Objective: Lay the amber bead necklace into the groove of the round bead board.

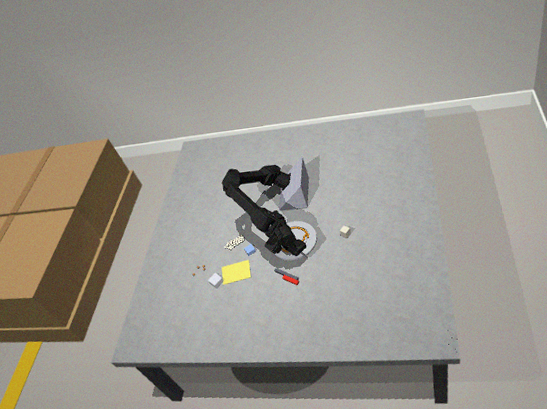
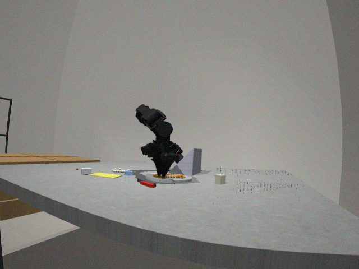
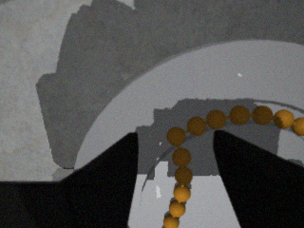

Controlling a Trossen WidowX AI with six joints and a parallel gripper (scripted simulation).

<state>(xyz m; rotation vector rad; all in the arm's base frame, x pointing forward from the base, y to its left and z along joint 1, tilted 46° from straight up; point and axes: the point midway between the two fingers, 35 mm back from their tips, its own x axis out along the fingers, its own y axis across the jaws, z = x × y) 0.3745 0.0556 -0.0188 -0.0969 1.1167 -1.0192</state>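
Now: gripper tip 60 mm past the round bead board and 10 mm above it. From my gripper tip the other things lie so: blue cube (180 mm to the right, 20 mm behind, 10 mm below); cream cube (230 mm to the left, 80 mm behind); red-handled tool (120 mm ahead, 10 mm below).
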